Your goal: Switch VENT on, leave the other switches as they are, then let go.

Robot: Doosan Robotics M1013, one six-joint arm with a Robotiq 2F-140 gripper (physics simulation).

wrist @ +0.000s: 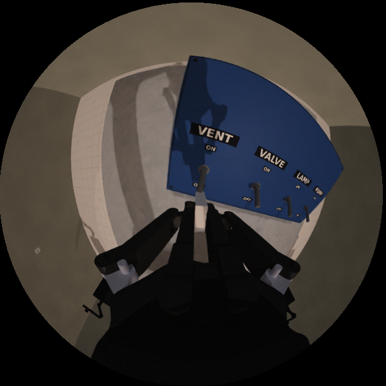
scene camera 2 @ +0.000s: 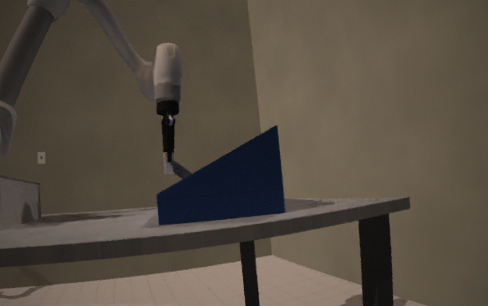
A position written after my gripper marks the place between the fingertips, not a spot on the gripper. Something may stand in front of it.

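I can see my gripper (scene camera 2: 169, 173), and the wrist view gives me the gripper (wrist: 198, 199) as well. A blue sloped switch panel (scene camera 2: 247, 181) is visible to me too, and for my wrist camera it is the panel (wrist: 246, 132).
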